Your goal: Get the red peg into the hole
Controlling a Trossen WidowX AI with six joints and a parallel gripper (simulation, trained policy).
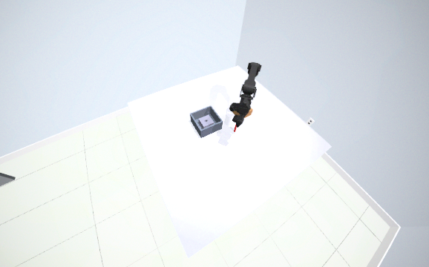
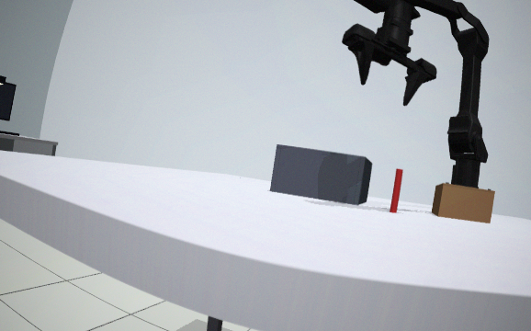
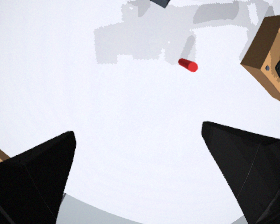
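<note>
Now: gripper tip 160 mm above the red peg, 60 mm to the left of it and 30 mm past it. Also, from my gripper tip: grey box: 200 mm to the right, 170 mm below, 170 mm ahead; plate: 200 mm to the right, 170 mm ahead, 150 mm below.
</note>
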